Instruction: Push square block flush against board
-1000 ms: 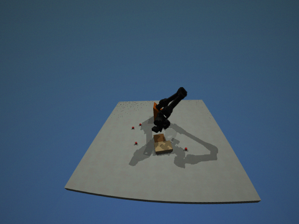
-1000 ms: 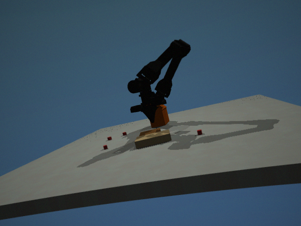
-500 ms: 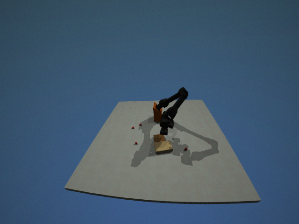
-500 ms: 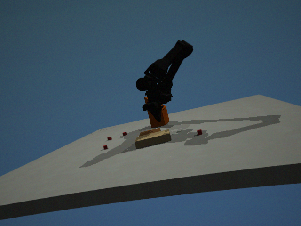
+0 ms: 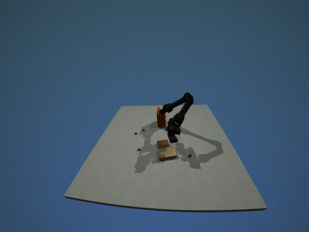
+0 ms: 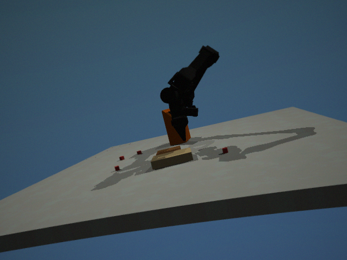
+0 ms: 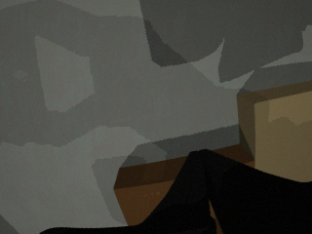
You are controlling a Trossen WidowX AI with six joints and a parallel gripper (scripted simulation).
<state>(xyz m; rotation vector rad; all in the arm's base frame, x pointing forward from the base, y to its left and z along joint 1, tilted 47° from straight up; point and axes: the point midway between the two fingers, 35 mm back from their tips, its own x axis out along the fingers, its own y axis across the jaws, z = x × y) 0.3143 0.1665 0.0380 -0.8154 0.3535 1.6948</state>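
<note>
Now: gripper tip 7 cm to the left of the brown square block, 4 cm above it and 2 cm short of it. Also, from my gripper tip: tan board (11 cm ahead, 4 cm below, 2 cm to the right).
</note>
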